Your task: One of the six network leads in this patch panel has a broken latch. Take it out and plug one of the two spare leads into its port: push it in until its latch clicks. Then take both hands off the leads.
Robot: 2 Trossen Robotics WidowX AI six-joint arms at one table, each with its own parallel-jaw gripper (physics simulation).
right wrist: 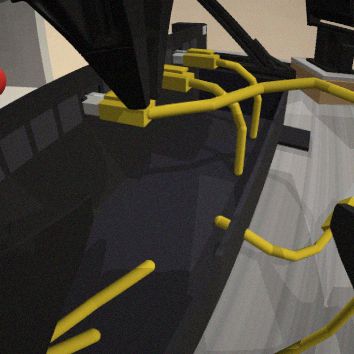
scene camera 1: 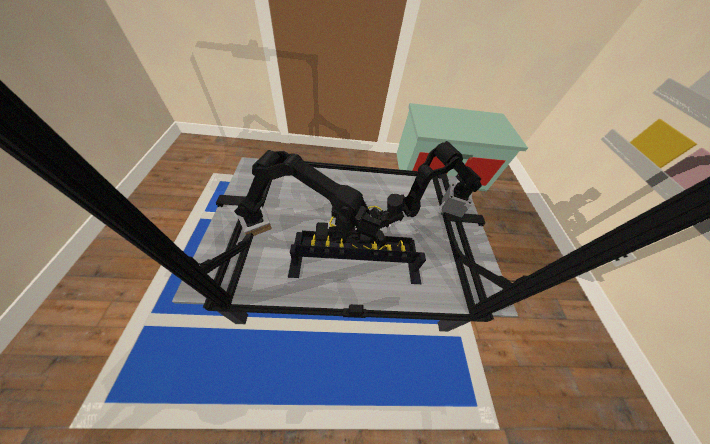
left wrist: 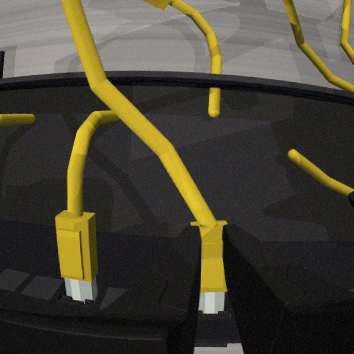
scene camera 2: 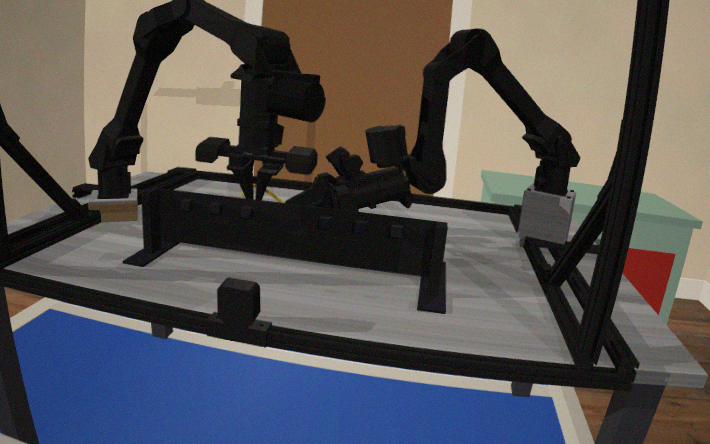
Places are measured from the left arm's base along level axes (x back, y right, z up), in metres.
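Pixels of known places: left gripper, between the fingertips: (right wrist: 144,102) (scene camera 1: 341,242) (left wrist: 209,236); right gripper, between the fingertips: (right wrist: 219,212) (left wrist: 321,95); left arm's base, origin of its link: (right wrist: 331,66) (scene camera 1: 253,218) (scene camera 2: 113,194); right arm's base, origin of its link: (scene camera 1: 461,193) (scene camera 2: 551,191).
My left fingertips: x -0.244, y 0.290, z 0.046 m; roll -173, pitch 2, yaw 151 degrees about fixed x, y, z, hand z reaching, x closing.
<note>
Ahead of a thing's pixels: the offset from my left fingertips to its top centre. "spot": to the spot under its first point.
The black patch panel {dz +0.019, dx -0.049, dy +0.045 m} (scene camera 1: 366,255) (scene camera 2: 293,243) stands on the table with yellow leads along it. My left gripper (scene camera 1: 341,241) (scene camera 2: 254,197) (left wrist: 209,236) points down and is shut on the plug of the third lead from the left (left wrist: 212,272) (right wrist: 125,111), whose clear tip is at its port. Its cable runs up and to the left. The neighbouring lead {spot: dz +0.004, dx +0.043, dy -0.020 m} (left wrist: 76,247) (right wrist: 177,80) sits in its port. My right gripper (right wrist: 219,212) is open behind the panel. A spare lead's plug {spot: dz -0.069, dx -0.032, dy -0.106 m} (left wrist: 159,2) shows partly at the left wrist view's top edge. Latch details are too small to tell.
Three more plugs {spot: dz +0.005, dx -0.100, dy +0.072 m} (scene camera 1: 374,245) {spot: dz +0.004, dx -0.143, dy +0.105 m} (scene camera 1: 388,247) {spot: dz +0.003, dx -0.197, dy +0.123 m} (scene camera 1: 402,245) stand at the panel's right side. Loose yellow cable {spot: dz -0.073, dx -0.049, dy -0.075 m} (right wrist: 295,254) lies behind the panel near the right fingers. Black frame rails (scene camera 2: 366,361) edge the table. A small black box (scene camera 2: 238,299) sits on the front rail.
</note>
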